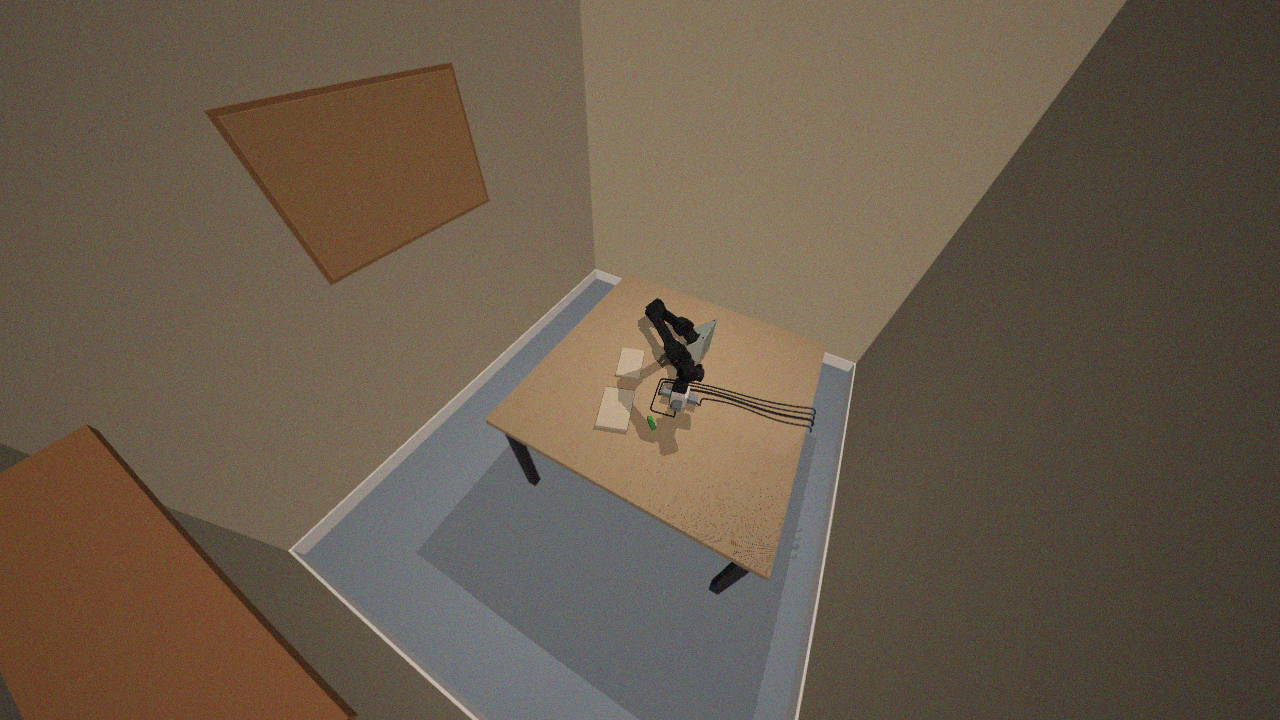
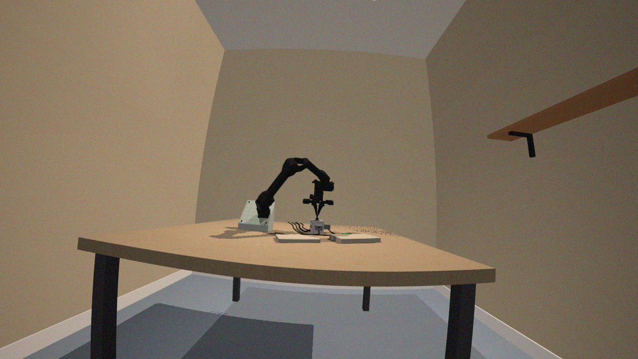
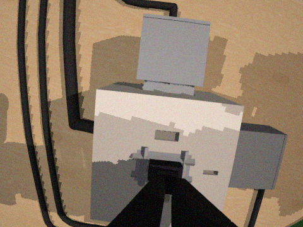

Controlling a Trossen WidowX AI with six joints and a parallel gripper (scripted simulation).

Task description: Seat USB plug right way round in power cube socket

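Now: gripper tip 20 mm above the black USB plug. Round my gripper tip: green object 180 mm ahead, 100 mm below, 60 mm to the right.
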